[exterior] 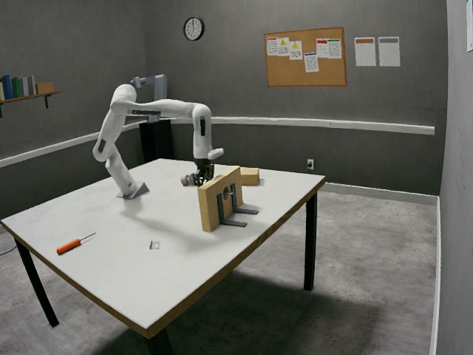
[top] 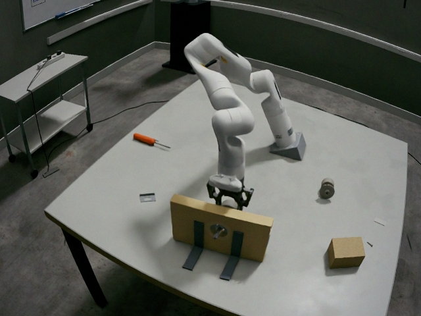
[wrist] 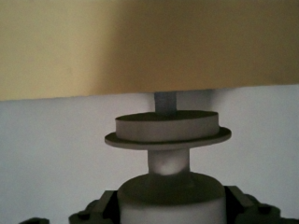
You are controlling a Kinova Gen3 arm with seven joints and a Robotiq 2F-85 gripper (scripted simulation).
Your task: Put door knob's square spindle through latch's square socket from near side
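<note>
The board is 80 mm ahead of my hand, 20 mm to the left of it and 20 mm below it. Also, from my hand: wooden block: 80 mm behind, 420 mm to the left, 80 mm below.
</note>
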